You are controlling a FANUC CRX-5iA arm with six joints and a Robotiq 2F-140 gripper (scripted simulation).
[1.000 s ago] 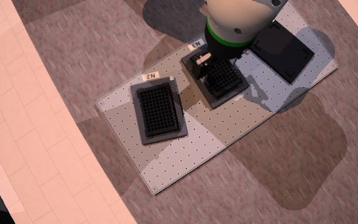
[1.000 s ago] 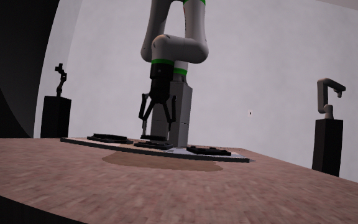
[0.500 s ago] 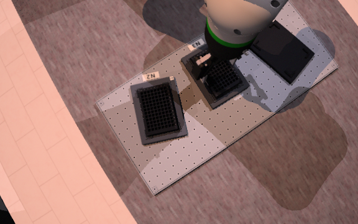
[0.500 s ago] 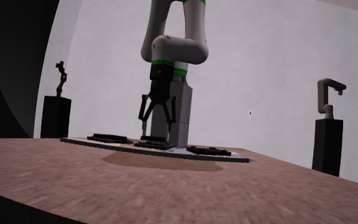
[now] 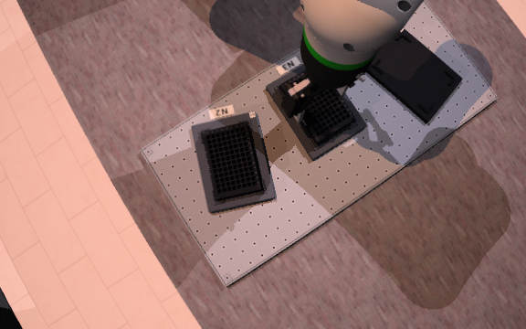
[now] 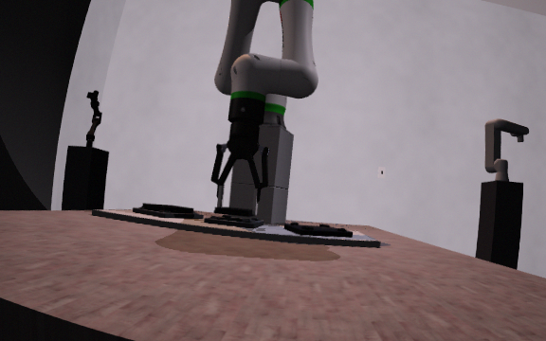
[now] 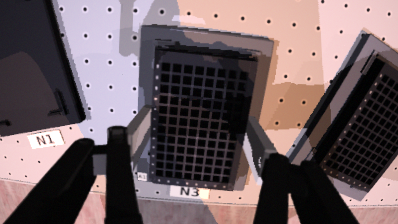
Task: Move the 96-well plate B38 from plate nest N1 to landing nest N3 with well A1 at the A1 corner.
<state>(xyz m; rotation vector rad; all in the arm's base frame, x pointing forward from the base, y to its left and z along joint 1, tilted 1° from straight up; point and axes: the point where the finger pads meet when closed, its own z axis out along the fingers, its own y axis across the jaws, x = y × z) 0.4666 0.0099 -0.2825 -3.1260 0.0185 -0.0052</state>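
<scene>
Right now the landing nest N3 is 50 mm below my hand. From my hand the other things lie so: A1 mark: 70 mm behind, 60 mm to the left, 40 mm below; N2 label: 90 mm behind, 150 mm to the right, 50 mm below; N3 label: 100 mm behind, 50 mm below.
</scene>
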